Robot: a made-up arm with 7 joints. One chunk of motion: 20 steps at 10 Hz.
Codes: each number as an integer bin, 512 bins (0 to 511) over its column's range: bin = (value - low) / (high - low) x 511, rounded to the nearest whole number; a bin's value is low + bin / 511 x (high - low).
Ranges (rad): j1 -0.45..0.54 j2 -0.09..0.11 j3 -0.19..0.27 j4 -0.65..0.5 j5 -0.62..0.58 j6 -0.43..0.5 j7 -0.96..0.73
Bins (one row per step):
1: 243 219 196 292 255 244 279
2: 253 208 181 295 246 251 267
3: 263 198 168 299 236 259 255
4: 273 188 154 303 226 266 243
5: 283 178 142 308 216 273 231
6: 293 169 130 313 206 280 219
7: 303 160 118 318 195 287 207
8: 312 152 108 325 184 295 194
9: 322 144 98 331 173 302 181
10: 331 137 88 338 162 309 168
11: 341 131 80 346 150 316 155
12: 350 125 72 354 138 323 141
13: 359 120 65 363 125 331 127
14: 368 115 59 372 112 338 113
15: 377 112 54 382 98 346 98
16: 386 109 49 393 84 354 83
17: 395 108 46 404 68 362 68
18: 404 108 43 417 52 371 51
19: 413 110 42 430 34 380 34
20: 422 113 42 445 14 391 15
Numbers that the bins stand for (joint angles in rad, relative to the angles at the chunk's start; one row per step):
1: 0.0208 -0.0043 -0.0136 0.0071 -0.0212 0.0141 -0.0373
2: 0.0402 -0.0086 -0.0271 0.0139 -0.0423 0.0268 -0.0770
3: 0.0595 -0.0125 -0.0388 0.0229 -0.0658 0.0414 -0.1167
4: 0.0789 -0.0164 -0.0514 0.0319 -0.0893 0.0541 -0.1563
5: 0.0983 -0.0203 -0.0622 0.0432 -0.1128 0.0668 -0.1960
6: 0.1177 -0.0239 -0.0730 0.0544 -0.1362 0.0796 -0.2357
7: 0.1370 -0.0274 -0.0838 0.0657 -0.1621 0.0923 -0.2754
8: 0.1545 -0.0305 -0.0928 0.0814 -0.1879 0.1069 -0.3184
9: 0.1738 -0.0336 -0.1018 0.0949 -0.2137 0.1196 -0.3614
10: 0.1913 -0.0364 -0.1108 0.1107 -0.2396 0.1324 -0.4044
11: 0.2106 -0.0387 -0.1180 0.1287 -0.2677 0.1451 -0.4474
12: 0.2281 -0.0411 -0.1252 0.1467 -0.2959 0.1578 -0.4937
13: 0.2455 -0.0430 -0.1315 0.1669 -0.3265 0.1724 -0.5400
14: 0.2630 -0.0450 -0.1369 0.1872 -0.3570 0.1851 -0.5863
15: 0.2804 -0.0462 -0.1414 0.2097 -0.3899 0.1997 -0.6359
16: 0.2978 -0.0473 -0.1459 0.2344 -0.4227 0.2143 -0.6855
17: 0.3153 -0.0477 -0.1486 0.2592 -0.4603 0.2288 -0.7351
18: 0.3327 -0.0477 -0.1513 0.2885 -0.4979 0.2452 -0.7913
19: 0.3501 -0.0469 -0.1522 0.3177 -0.5402 0.2616 -0.8476
20: 0.3676 -0.0458 -0.1522 0.3515 -0.5871 0.2816 -0.9104

